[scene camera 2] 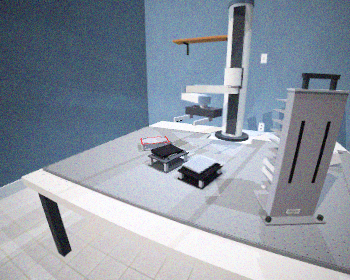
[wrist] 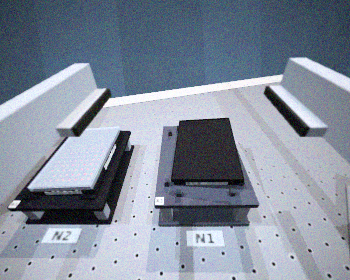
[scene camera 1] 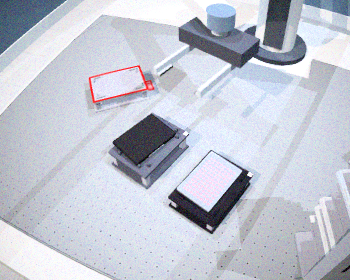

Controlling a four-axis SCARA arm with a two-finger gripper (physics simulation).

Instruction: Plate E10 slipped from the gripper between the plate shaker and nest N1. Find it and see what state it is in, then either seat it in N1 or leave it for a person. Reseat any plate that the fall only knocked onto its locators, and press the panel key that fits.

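Frame: origin at the arm's base, x ahead, y left, z up, level; metres.
Seen in the pictures: gripper, between the fingertips: (scene camera 2: pixel 183 121) (wrist: pixel 185 78) (scene camera 1: pixel 176 82); arm's base, origin of its link: (scene camera 2: pixel 231 136) (scene camera 1: pixel 273 45).
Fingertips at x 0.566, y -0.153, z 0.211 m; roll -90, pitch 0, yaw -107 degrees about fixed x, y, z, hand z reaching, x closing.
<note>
Pixels of each thing's top centre, then the offset from my fingertips to it. "*": a spot on its surface instead.
- black plate, centre of its top: (wrist: pixel 205 140) (scene camera 1: pixel 143 135) (scene camera 2: pixel 166 148) 0.054 m right, 0.075 m ahead, 0.120 m down
- grey nest N1, centre of its top: (wrist: pixel 200 150) (scene camera 1: pixel 148 139) (scene camera 2: pixel 168 151) 0.045 m right, 0.072 m ahead, 0.135 m down
- pale plate, centre of its top: (wrist: pixel 80 150) (scene camera 1: pixel 210 178) (scene camera 2: pixel 200 161) 0.129 m left, 0.123 m ahead, 0.133 m down
- black nest N2, centre of its top: (wrist: pixel 80 158) (scene camera 1: pixel 212 183) (scene camera 2: pixel 201 165) 0.134 m left, 0.125 m ahead, 0.150 m down
- tall grey rack, a spot on its surface: (scene camera 2: pixel 300 105) * 0.421 m left, 0.274 m ahead, 0.136 m up
A black plate (scene camera 1: pixel 145 138) (scene camera 2: pixel 168 151) (wrist: pixel 209 150) rests on the grey nest N1 (scene camera 1: pixel 131 169) (wrist: pixel 210 199). It sits off-centre; in the wrist view it lies toward the right and far side, with small dark locators showing beside its left and near edges. I cannot tell for certain whether it is level. The label on its near edge is unreadable. My gripper (scene camera 1: pixel 180 81) (scene camera 2: pixel 186 121) (wrist: pixel 185 78) is open and empty, raised behind N1, apart from the plate. A pale plate (scene camera 1: pixel 210 180) (scene camera 2: pixel 201 164) (wrist: pixel 77 159) lies on the black nest N2 (scene camera 1: pixel 217 215) (wrist: pixel 65 201). The panel keys do not show.
A red-outlined, pale low box (scene camera 1: pixel 117 84) (scene camera 2: pixel 154 141) stands beyond N1, with a small red tab on its side. A tall grey rack (scene camera 2: pixel 300 105) with side shelves stands at the right. The arm's column (scene camera 1: pixel 280 27) (scene camera 2: pixel 238 65) rises at the back.
</note>
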